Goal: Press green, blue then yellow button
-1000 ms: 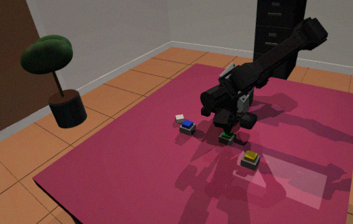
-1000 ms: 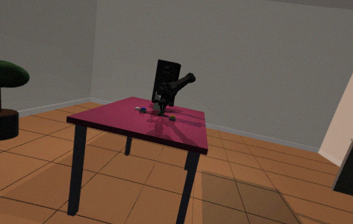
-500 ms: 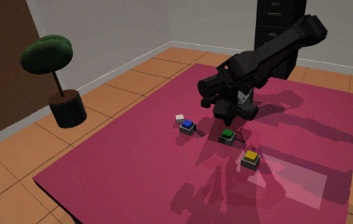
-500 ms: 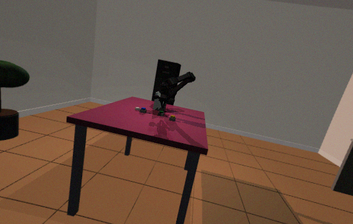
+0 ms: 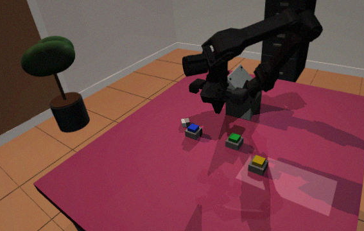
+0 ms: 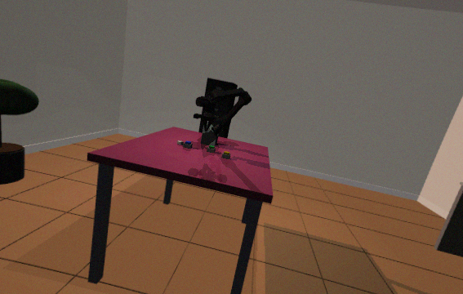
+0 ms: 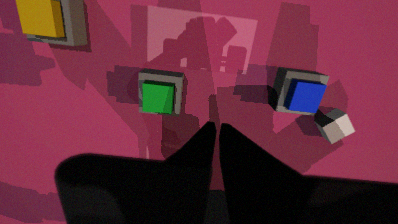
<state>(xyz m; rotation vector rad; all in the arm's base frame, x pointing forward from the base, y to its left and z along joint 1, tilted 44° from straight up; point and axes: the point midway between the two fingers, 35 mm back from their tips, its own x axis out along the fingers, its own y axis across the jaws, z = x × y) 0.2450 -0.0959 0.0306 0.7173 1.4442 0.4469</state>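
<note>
The blue button is 10 cm to the right of my gripper tip, 10 cm below it and 2 cm behind it. Round my gripper tip: small white block 17 cm to the right, 12 cm below, 7 cm behind; then green button 10 cm below, 6 cm to the left, 1 cm behind; then yellow button 16 cm to the left, 10 cm below, 7 cm ahead.
</note>
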